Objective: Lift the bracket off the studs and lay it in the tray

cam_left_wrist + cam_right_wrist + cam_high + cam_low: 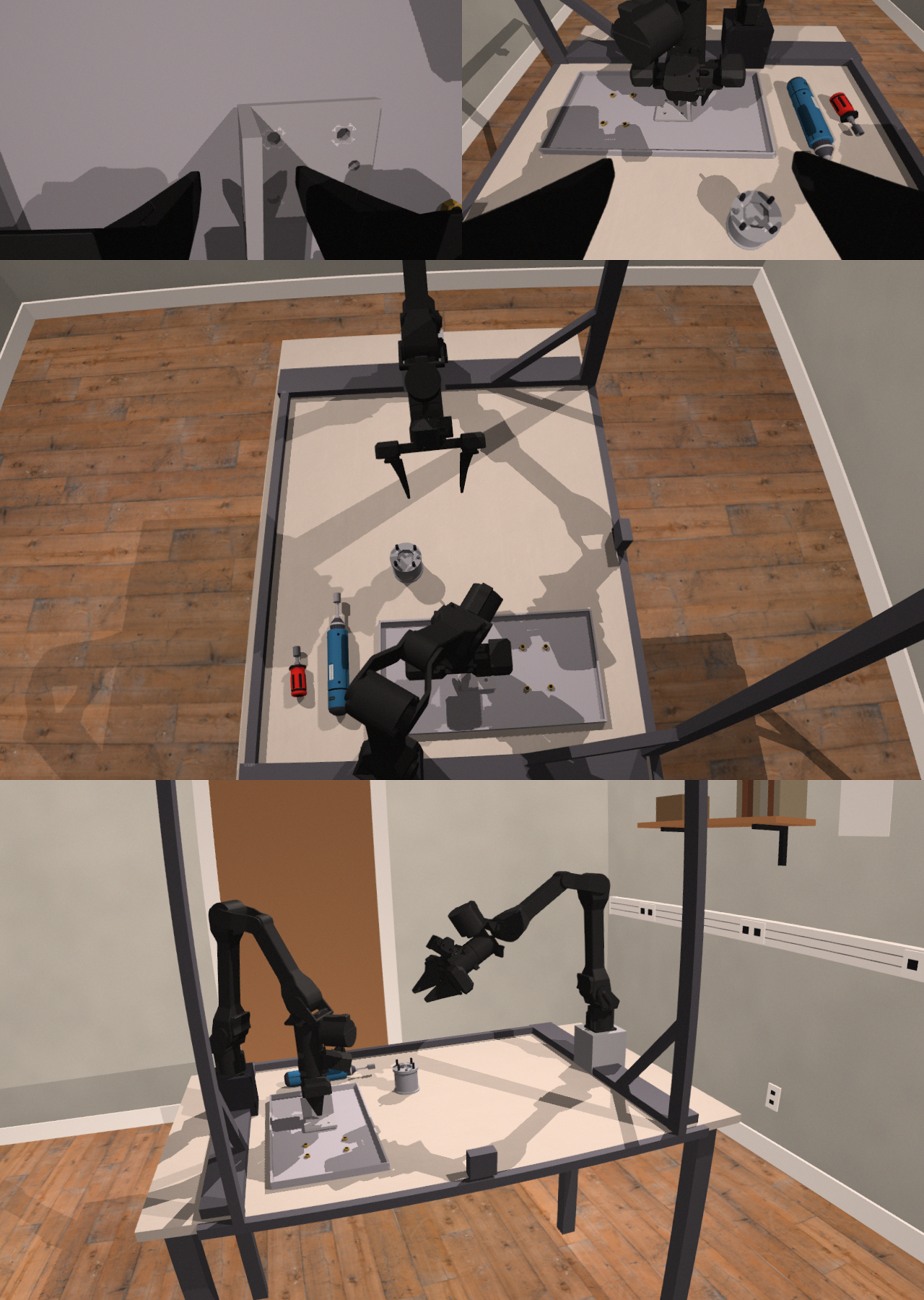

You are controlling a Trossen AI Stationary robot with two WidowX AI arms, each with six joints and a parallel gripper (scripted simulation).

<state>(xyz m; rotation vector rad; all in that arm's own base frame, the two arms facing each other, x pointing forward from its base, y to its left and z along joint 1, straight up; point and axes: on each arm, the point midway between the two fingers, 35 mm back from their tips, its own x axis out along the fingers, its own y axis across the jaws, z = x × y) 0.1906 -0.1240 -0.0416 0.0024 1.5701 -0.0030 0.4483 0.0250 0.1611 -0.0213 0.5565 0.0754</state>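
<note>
The grey l-shaped bracket is 40 mm below my left hand and 30 mm behind it. Round my left hand: small red screwdriver 310 mm ahead, 40 mm below, 10 mm to the left; then grey cylindrical joint module 210 mm to the right, 110 mm ahead, 20 mm below; then grey tray 60 mm behind, 50 mm below.
</note>
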